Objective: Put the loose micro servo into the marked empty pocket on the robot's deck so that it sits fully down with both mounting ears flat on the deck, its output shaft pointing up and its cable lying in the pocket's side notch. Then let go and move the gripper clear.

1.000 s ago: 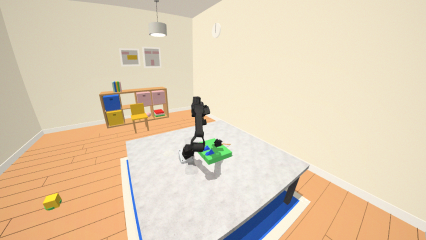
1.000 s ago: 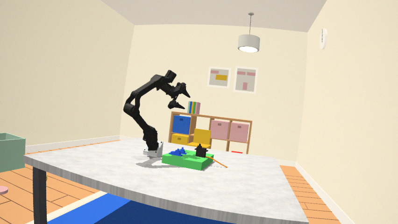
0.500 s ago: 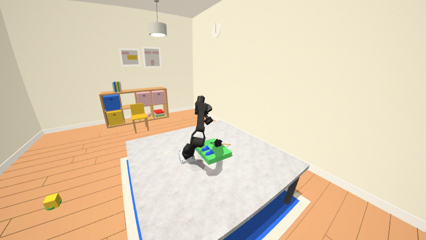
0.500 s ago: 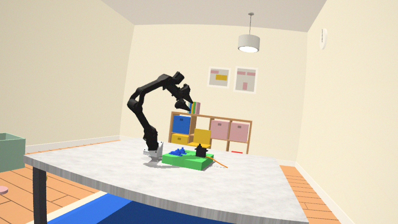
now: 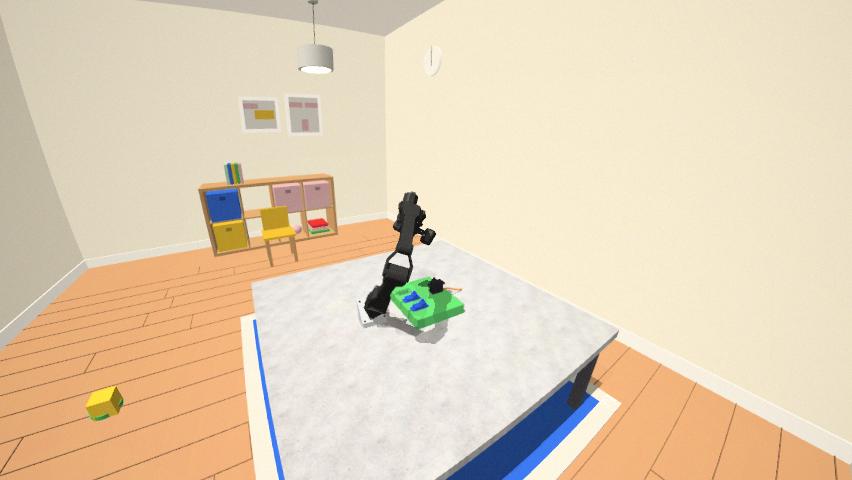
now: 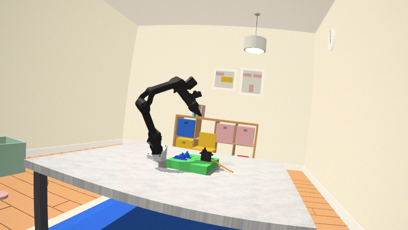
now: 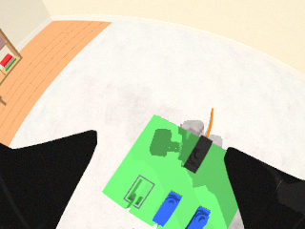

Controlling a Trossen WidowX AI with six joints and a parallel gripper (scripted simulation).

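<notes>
My gripper tip is now 30 cm above the green deck, 4 cm to the left of it and 4 cm short of it.
</notes>
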